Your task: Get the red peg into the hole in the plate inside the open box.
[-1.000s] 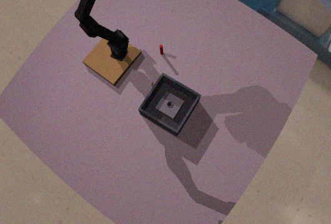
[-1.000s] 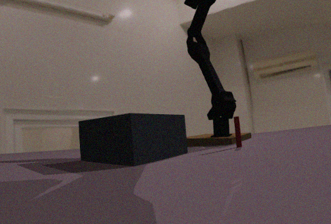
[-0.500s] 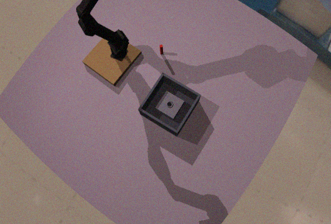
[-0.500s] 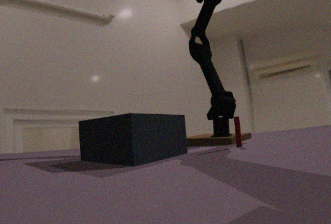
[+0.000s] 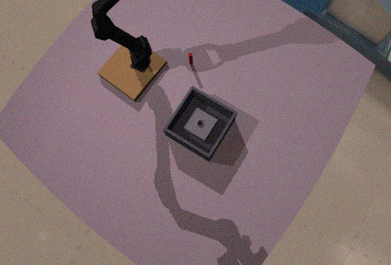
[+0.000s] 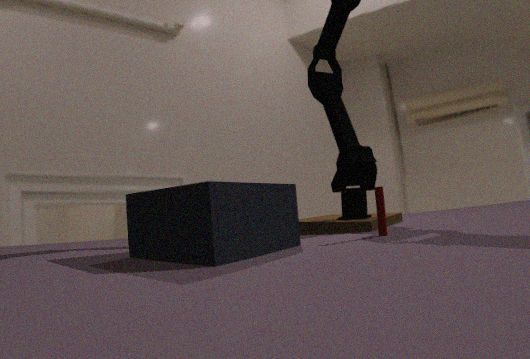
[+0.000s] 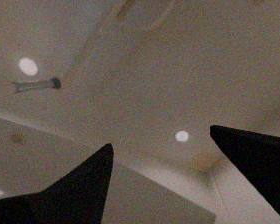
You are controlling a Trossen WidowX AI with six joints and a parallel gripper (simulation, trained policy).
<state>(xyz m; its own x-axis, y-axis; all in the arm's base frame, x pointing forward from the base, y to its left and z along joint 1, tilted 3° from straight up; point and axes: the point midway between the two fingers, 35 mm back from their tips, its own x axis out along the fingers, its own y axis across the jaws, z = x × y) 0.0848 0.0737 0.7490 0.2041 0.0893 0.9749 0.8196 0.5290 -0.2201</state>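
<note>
Right now the red peg is 8 cm ahead of my gripper tip, 3 cm to the right of it and 76 cm below it. The rest, counted from my gripper tip: dark grey box (22 cm ahead, 25 cm to the right, 77 cm below); grey plate (22 cm ahead, 25 cm to the right, 75 cm below).
</note>
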